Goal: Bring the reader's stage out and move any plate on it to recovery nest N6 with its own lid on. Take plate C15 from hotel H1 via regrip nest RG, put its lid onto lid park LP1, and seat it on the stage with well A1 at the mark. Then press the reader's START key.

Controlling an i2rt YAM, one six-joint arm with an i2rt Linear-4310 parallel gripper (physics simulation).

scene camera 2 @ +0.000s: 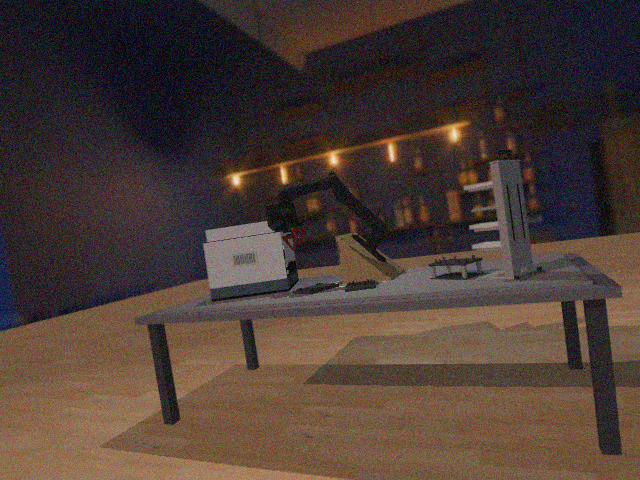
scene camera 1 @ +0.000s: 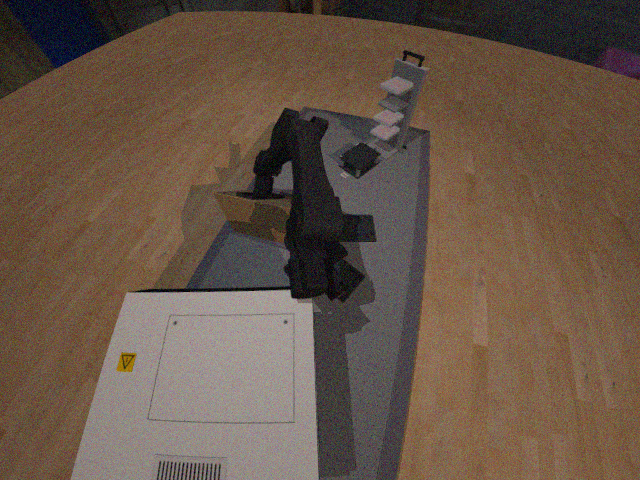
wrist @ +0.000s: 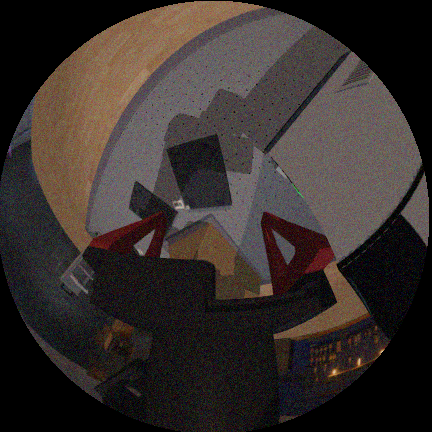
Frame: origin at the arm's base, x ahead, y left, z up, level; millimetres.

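Where they show: gripper, between the fingertips: (scene camera 2: 297,247) (wrist: 213,216); arm's base, origin of its link: (scene camera 2: 368,248) (scene camera 1: 262,197).
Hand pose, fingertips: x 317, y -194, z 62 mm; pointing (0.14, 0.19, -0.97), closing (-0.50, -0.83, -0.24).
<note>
Things, the pixels of their centre, and the offset from my fingertips.
- white reader, middle of its body: (scene camera 1: 233,378) (scene camera 2: 254,257) dy -316, dx -75, dz -26 mm
- Hotel H1, middle of its body: (scene camera 2: 501,214) (scene camera 1: 395,107) (wrist: 86,267) dy +853, dx -9, dz +24 mm
- likely RG, middle of its body: (scene camera 2: 455,266) (scene camera 1: 360,158) dy +654, dx -89, dz -153 mm
My gripper (scene camera 2: 294,237) (wrist: 213,216) is open and empty, at the front corner of the reader near its top height. The white reader (scene camera 1: 232,361) (scene camera 2: 245,258) (wrist: 350,140) shows a thin green light; its stage does not show. The dark nest beside a small label, likely N6 (scene camera 1: 354,279) (scene camera 2: 316,288) (wrist: 200,170), lies below the gripper. A second dark pad, likely LP1 (scene camera 1: 360,228) (scene camera 2: 360,284) (wrist: 142,199), lies beyond it. Hotel H1 (scene camera 1: 416,98) (scene camera 2: 509,222) (wrist: 77,277) holds pale plates; C15 cannot be told. The raised dark stand, likely RG (scene camera 1: 360,159) (scene camera 2: 455,266), is before it.
The wooden wedge (scene camera 1: 242,209) (scene camera 2: 356,260) (wrist: 200,245) under the arm's base stands beside the pads. The grey table (scene camera 1: 408,310) (scene camera 2: 392,305) has a raised-looking darker border. The arm covers part of the table in scene camera 1.
</note>
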